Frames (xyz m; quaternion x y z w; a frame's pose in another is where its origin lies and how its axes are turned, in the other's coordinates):
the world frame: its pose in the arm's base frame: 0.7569 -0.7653 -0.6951 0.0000 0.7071 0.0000 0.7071
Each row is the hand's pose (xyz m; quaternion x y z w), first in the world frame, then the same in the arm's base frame.
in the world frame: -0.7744 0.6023 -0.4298 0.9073 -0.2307 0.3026 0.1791
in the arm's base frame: 0.3271 -0.1630 0.0793 0.8555 -0.0365 -0.4276 0.2898
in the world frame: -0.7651 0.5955 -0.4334 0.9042 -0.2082 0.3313 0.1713
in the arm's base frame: 0.3235 -0.1698 0.0700 0.8736 -0.0261 -0.4051 0.2683
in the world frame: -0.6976 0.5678 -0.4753 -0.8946 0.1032 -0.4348 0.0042
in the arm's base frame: 0.2816 -0.1975 0.0025 0.9400 -0.0759 -0.3251 0.0700
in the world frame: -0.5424 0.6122 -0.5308 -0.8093 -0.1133 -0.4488 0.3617
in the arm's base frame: 0.2261 -0.1531 -0.1527 -0.8896 0.1756 0.2549 0.3359
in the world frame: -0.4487 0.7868 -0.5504 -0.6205 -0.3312 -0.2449 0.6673
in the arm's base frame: 0.2065 0.0215 -0.2464 -0.6119 0.2377 0.2656 0.7061
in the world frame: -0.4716 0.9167 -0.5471 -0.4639 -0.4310 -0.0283 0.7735
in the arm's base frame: 0.2098 0.1514 -0.2235 -0.3480 0.2422 0.3080 0.8517
